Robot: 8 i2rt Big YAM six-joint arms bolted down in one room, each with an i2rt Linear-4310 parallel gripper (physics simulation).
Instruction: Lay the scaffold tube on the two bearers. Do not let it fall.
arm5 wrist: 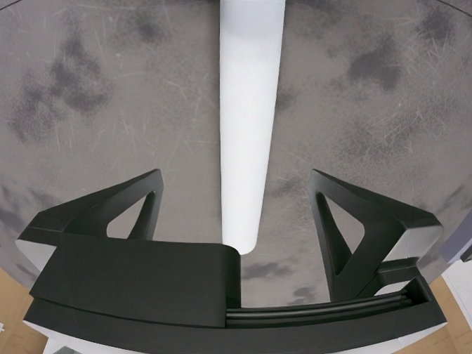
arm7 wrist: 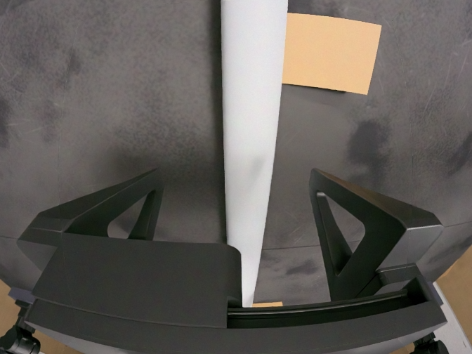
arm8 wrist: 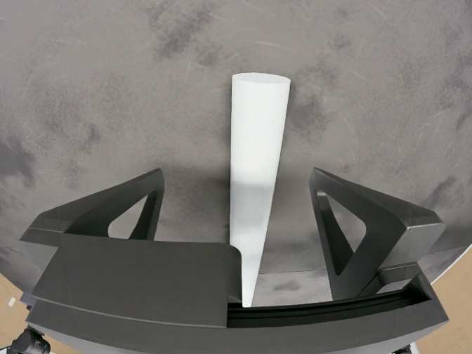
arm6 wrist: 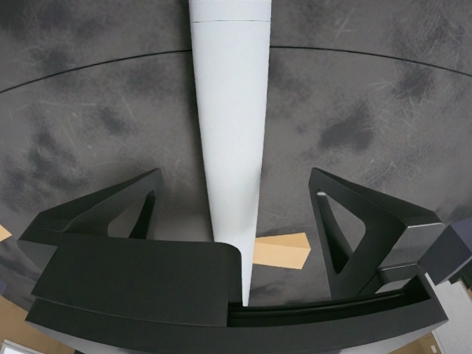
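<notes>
The white scaffold tube [arm5 wrist: 250, 100] [arm6 wrist: 231, 100] [arm7 wrist: 252, 100] [arm8 wrist: 257, 130] runs lengthwise between the fingers in all four wrist views; one end shows in the arm8 view. Arm5's gripper [arm5 wrist: 236, 172], arm6's gripper [arm6 wrist: 236, 171], arm7's gripper [arm7 wrist: 236, 172] and arm8's gripper [arm8 wrist: 236, 171] are open, with gaps on both sides of the tube. A tan block [arm6 wrist: 282, 251] [arm7 wrist: 330, 54], likely a bearer, sticks out on the tube's right side in the arm6 and arm7 views. Whether the tube rests on it I cannot tell. Grippers of arms 1 to 4 do not show.
A mottled grey surface [arm5 wrist: 150, 110] [arm6 wrist: 125, 125] [arm7 wrist: 125, 100] [arm8 wrist: 125, 100] lies below the tube. A dark bluish block shape [arm6 wrist: 450, 250] stands at the right edge in the arm6 view. Dark arm parts [arm7 wrist: 20, 340] [arm8 wrist: 30, 342] show at the lower left in the arm7 and arm8 views.
</notes>
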